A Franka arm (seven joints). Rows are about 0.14 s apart.
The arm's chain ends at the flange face. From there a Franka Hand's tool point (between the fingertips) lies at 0.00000 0.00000 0.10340 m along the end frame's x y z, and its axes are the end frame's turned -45 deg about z.
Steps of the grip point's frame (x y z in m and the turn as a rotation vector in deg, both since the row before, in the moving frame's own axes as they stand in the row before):
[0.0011 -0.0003 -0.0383 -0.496 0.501 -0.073]
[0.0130 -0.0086 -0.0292 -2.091 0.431 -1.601]
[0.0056 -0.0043 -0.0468 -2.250 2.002 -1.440]
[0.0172 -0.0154 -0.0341 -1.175 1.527 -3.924]
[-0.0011 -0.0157 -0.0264 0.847 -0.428 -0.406]
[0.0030 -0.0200 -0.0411 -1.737 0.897 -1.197]
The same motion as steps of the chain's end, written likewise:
[-0.0007 -0.0010 -0.0383 0.004 0.705 -0.073]
[-0.0001 -0.0173 -0.0291 -1.174 1.783 -1.601]
[-0.0045 -0.0072 -0.0467 -0.175 3.007 -1.440]
[-0.0022 -0.0225 -0.0340 0.249 1.911 -3.924]
[-0.0103 -0.0098 -0.0264 0.296 -0.902 -0.406]
[-0.0154 -0.0173 -0.0410 -0.594 1.863 -1.197]

